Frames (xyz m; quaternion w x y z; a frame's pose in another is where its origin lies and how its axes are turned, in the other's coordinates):
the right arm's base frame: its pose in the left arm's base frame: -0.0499 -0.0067 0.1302 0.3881 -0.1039 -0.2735 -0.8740
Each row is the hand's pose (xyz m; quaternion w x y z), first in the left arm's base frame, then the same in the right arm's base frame.
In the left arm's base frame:
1: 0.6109 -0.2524 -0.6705 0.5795 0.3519 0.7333 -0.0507
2: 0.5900 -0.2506 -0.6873 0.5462 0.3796 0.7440 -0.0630
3: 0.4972 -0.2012 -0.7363 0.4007 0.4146 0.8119 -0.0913
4: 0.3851 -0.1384 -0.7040 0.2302 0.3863 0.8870 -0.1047
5: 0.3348 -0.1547 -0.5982 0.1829 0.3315 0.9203 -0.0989
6: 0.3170 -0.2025 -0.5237 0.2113 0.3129 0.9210 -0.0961
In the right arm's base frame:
1: -0.6102 0.3025 -0.8212 0.0321 -0.4580 0.7559 0.4667
2: -0.6037 0.2795 -0.8334 0.0241 -0.4634 0.7764 0.4264
3: -0.5909 0.1647 -0.8436 0.0298 0.5320 -0.7965 -0.2857
4: -0.5413 0.0606 -0.7783 0.1019 0.6300 -0.7557 -0.1471
5: -0.4554 0.0746 -0.6982 0.1287 0.6837 -0.7071 -0.1264
6: -0.3843 0.1174 -0.6626 0.1184 0.6878 -0.6986 -0.1575

